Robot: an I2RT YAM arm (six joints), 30 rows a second.
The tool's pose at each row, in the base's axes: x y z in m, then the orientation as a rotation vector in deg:
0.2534, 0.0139, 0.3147, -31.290, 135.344, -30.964
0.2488, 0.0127, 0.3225, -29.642, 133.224, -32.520
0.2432, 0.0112, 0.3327, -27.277, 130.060, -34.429
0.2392, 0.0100, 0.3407, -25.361, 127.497, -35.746
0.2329, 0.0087, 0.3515, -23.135, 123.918, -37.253
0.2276, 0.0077, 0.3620, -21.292, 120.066, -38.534
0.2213, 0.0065, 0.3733, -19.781, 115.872, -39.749
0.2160, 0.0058, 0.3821, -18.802, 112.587, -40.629
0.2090, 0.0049, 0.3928, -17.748, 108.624, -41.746
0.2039, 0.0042, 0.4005, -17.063, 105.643, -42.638
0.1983, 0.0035, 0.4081, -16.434, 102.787, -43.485
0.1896, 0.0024, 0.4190, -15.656, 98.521, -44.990
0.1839, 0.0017, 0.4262, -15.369, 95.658, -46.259
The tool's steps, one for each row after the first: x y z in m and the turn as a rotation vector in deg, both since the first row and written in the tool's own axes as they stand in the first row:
0.0000, -0.0038, -0.0083, 2.154, -1.461, 0.745
-0.0004, -0.0089, -0.0189, 5.111, -3.718, 1.906
-0.0009, -0.0129, -0.0269, 7.387, -5.578, 2.916
-0.0011, -0.0179, -0.0384, 10.259, -8.250, 4.095
-0.0021, -0.0228, -0.0492, 13.010, -11.218, 5.054
-0.0027, -0.0280, -0.0611, 15.786, -14.496, 5.772
-0.0029, -0.0317, -0.0707, 17.884, -17.076, 6.191
-0.0028, -0.0362, -0.0827, 20.450, -20.143, 6.566
-0.0027, -0.0394, -0.0914, 22.408, -22.414, 6.734
-0.0022, -0.0425, -0.1003, 24.291, -24.576, 6.864
-0.0009, -0.0468, -0.1135, 27.258, -27.677, 6.824
-0.0001, -0.0496, -0.1223, 29.381, -29.632, 6.497

